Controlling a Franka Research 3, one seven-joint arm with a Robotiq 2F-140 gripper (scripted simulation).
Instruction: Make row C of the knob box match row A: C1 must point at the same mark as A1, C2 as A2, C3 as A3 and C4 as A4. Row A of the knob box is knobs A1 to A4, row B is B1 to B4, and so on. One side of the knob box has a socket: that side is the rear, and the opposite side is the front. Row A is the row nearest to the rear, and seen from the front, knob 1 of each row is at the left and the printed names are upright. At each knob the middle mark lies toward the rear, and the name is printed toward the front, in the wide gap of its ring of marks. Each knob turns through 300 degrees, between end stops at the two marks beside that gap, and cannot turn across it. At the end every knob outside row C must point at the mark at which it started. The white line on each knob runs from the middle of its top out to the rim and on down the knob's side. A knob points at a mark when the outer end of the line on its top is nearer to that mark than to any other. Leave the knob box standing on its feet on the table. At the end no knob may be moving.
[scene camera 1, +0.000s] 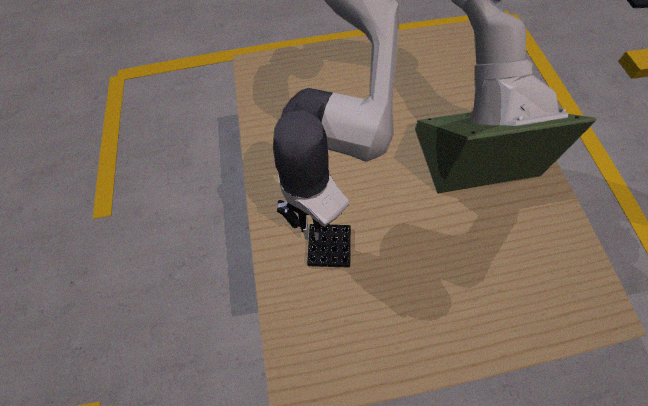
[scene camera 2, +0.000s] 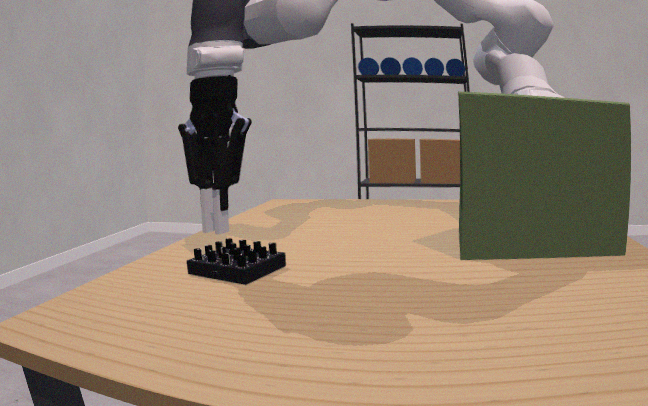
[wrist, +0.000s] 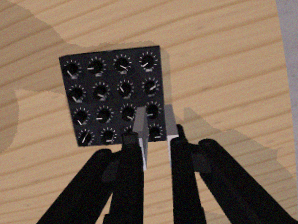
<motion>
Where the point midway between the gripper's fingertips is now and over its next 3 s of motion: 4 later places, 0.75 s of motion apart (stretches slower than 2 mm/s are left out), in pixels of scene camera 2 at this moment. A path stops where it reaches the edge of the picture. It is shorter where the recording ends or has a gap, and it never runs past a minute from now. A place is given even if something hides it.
My gripper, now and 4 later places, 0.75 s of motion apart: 215, 232; 216, 222; 220, 221; 221, 219; 220, 216
</motion>
